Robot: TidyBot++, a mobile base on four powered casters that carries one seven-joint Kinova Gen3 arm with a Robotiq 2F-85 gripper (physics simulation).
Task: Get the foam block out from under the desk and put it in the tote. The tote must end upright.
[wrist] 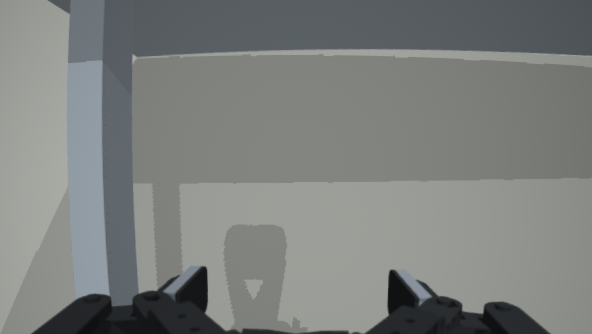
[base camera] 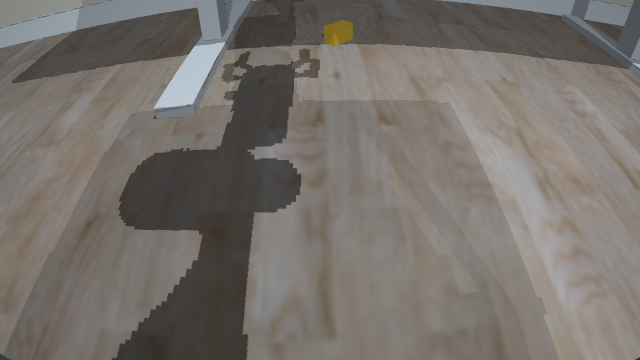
The pictures show: the gripper and a desk leg.
